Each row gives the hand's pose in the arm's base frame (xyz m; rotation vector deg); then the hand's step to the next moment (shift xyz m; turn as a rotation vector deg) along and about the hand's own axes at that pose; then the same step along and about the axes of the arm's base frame.
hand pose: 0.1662 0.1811 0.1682 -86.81 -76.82 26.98
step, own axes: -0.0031 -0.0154 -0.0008 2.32 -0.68 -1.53
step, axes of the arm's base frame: -0.0080 -0.0052 0.0125 1.61 1.35 1.95
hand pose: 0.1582 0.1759 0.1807 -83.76 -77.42 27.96
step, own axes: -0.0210 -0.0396 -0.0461 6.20 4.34 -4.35
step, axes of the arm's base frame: 0.0136 -0.0444 0.0445 7.44 4.57 -0.01
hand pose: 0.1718 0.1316 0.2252 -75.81 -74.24 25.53
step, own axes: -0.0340 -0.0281 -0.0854 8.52 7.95 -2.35
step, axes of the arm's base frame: 0.0513 -0.0749 0.0317 7.91 8.46 -2.66
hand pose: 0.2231 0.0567 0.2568 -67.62 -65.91 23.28
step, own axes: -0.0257 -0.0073 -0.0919 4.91 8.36 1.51
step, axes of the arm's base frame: 0.0661 -0.0692 -0.0004 3.21 7.81 -5.01
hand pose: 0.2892 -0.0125 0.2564 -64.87 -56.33 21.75
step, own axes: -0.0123 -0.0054 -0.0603 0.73 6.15 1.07
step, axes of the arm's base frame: 0.0410 -0.0458 -0.0059 0.82 3.70 -5.01
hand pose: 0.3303 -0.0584 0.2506 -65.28 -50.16 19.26
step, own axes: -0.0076 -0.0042 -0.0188 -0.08 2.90 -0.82
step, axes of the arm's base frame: 0.0085 -0.0188 -0.0022 1.11 0.62 -2.73
